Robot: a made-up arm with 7 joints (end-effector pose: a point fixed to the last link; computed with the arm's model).
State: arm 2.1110 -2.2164 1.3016 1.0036 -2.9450 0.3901 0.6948
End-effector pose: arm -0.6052 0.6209 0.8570 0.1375 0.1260 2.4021
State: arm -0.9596 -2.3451 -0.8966 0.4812 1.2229 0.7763 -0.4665
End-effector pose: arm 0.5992 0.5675 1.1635 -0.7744 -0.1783 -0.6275
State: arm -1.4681 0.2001 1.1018 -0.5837 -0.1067 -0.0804 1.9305
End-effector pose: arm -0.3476 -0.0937 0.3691 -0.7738 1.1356 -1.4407
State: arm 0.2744 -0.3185 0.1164 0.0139 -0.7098 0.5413 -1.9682
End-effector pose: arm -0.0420 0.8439 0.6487 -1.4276 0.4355 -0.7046
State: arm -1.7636 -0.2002 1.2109 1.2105 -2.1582 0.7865 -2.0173
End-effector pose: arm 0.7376 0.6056 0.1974 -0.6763 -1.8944 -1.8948
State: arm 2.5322 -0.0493 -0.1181 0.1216 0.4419 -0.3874 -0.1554
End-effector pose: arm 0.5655 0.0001 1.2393 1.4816 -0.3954 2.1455
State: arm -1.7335 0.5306 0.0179 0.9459 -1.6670 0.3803 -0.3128
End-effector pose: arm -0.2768 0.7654 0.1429 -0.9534 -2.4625 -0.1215
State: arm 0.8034 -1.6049 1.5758 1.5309 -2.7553 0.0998 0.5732
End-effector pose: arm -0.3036 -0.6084 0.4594 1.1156 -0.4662 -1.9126
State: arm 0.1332 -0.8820 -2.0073 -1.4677 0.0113 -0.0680 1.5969
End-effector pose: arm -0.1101 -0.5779 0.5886 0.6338 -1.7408 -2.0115
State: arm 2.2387 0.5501 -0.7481 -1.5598 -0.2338 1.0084 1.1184
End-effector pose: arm -0.2550 0.6808 1.0076 -0.4430 -2.8368 0.1771
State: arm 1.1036 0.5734 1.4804 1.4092 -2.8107 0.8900 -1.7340
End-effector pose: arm -0.5142 -0.3983 0.8529 0.2646 -0.6187 0.6435
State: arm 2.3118 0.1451 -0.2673 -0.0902 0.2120 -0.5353 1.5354
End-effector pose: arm 0.5941 0.1415 1.0770 -2.8914 0.0233 -0.4692
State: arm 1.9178 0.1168 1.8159 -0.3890 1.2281 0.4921 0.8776
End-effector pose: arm 0.8005 0.3770 0.6636 -1.9810 -0.6920 -0.0715
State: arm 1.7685 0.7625 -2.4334 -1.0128 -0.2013 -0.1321 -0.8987
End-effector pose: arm -0.6677 0.3631 0.3791 0.5135 -1.7884 -0.8591
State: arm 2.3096 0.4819 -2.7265 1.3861 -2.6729 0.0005 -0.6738
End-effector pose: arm 0.5796 -0.2059 1.2291 -0.6092 0.9282 -1.9511
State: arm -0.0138 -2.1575 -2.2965 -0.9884 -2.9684 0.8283 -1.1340
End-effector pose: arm 0.1873 0.5137 1.3368 -0.3854 0.4806 0.7338
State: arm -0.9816 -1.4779 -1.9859 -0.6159 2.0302 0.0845 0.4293
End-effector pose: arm -0.1604 -0.6378 0.7311 -0.3553 1.0887 -2.2747
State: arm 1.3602 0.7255 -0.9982 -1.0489 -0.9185 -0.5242 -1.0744
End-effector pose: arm 0.0841 0.8851 0.7187 -1.1564 -0.8715 -1.6496
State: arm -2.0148 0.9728 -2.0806 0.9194 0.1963 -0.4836 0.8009
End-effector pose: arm 0.8678 -0.0769 0.9299 0.7409 -0.2342 -0.1240
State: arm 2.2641 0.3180 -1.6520 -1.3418 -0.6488 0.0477 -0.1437
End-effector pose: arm -0.0634 1.0132 0.7190 -1.2022 -1.9733 -1.1810
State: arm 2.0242 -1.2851 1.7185 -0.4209 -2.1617 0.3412 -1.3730
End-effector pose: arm -0.3173 0.6338 1.2161 -1.3231 0.3612 1.7523
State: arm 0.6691 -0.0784 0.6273 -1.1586 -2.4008 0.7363 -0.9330
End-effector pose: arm -0.6431 0.3566 0.8694 -1.4941 0.2832 2.1369
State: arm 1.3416 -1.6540 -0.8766 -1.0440 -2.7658 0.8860 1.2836
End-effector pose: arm -0.2777 0.3099 1.2327 1.1438 -2.1183 0.6418
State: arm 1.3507 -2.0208 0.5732 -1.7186 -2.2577 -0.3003 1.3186
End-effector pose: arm -0.2686 -0.3614 0.9587 1.4821 -2.5495 -0.0211
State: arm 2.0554 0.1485 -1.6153 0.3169 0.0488 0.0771 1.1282
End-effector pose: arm 0.1633 0.6733 1.2207 1.8406 0.7253 1.3944
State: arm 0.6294 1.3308 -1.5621 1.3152 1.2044 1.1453 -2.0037
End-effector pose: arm 0.0059 0.6367 0.1870 1.8300 -2.2026 -0.2861
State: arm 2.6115 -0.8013 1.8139 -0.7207 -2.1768 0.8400 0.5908
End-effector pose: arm 0.5354 0.5241 1.2186 1.3861 0.0293 0.7626
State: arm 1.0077 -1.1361 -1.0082 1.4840 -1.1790 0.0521 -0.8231
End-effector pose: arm 0.6946 -0.0110 0.0231 -1.9427 1.8055 -0.9391
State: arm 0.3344 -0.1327 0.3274 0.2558 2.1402 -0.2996 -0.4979
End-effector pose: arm -0.4844 -0.1937 1.0401 0.7176 -0.4620 -1.5900
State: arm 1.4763 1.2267 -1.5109 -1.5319 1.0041 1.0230 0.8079
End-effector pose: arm -0.4122 -0.4037 0.7841 1.8904 -2.4647 -0.2303
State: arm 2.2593 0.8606 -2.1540 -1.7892 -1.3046 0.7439 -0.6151
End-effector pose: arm -0.4162 0.4031 0.0226 -1.5770 -1.8305 0.7911
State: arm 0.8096 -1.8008 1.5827 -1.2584 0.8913 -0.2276 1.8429
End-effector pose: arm 0.4750 0.5916 0.3780 0.4669 -0.2689 0.5961
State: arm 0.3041 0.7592 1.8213 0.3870 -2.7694 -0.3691 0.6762
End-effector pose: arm -0.5387 -0.2773 0.8488 0.5442 -2.2038 -0.9483
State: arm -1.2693 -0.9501 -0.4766 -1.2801 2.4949 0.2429 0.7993
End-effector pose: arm 0.8865 -0.2528 0.4528 -0.7910 0.3567 -0.6565
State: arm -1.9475 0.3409 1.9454 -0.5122 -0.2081 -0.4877 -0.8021
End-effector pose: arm 0.0711 0.2224 -0.1423 -0.6357 -2.9274 -0.3425
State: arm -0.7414 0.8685 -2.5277 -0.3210 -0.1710 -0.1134 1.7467
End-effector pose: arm 0.3685 -0.5210 0.4179 1.6100 -1.4874 -1.9845
